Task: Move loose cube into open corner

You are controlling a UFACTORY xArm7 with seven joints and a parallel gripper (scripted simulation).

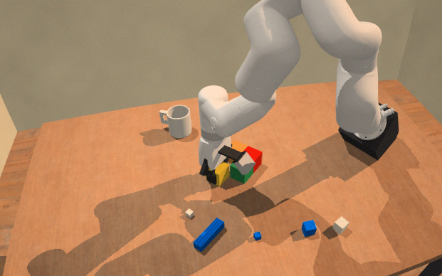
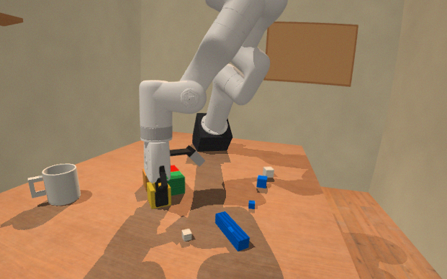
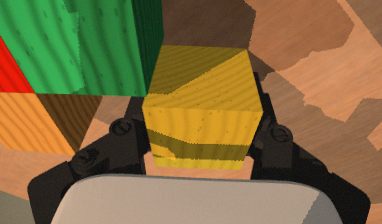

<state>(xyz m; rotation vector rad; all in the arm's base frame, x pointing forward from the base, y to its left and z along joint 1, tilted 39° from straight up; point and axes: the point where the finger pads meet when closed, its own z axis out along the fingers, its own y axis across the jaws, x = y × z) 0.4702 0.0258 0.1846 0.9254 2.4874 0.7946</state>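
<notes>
Now: hand right at the yellow cube. The rest, counted from my hand: red cube 10 cm behind, 5 cm to the right; then green cube 7 cm behind, 1 cm to the right; then orange cube 6 cm behind, 8 cm to the right.
</notes>
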